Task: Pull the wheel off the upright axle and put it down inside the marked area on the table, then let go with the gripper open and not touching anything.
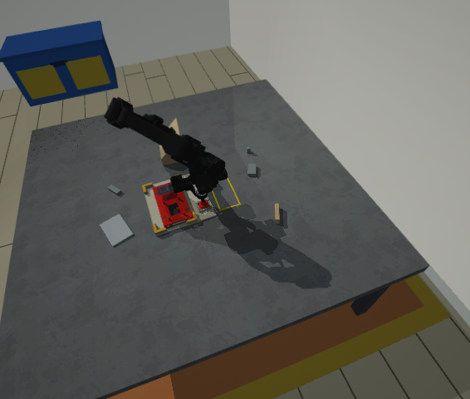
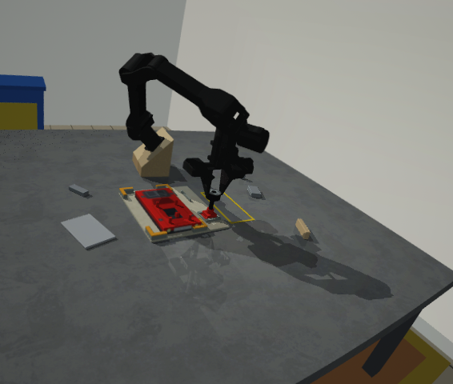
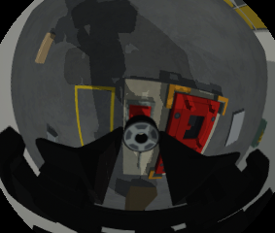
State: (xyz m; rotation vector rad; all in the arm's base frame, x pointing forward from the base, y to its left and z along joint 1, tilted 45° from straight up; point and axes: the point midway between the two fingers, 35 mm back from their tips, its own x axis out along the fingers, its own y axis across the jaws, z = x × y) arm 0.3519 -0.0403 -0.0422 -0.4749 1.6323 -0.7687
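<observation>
The black axle lies 40 mm below my gripper tip. Round my gripper tip: wooden stick: 160 mm ahead, 220 mm to the left, 60 mm below; grey plate: 50 mm behind, 320 mm to the right, 70 mm below; black wheel: right at my gripper tip.
</observation>
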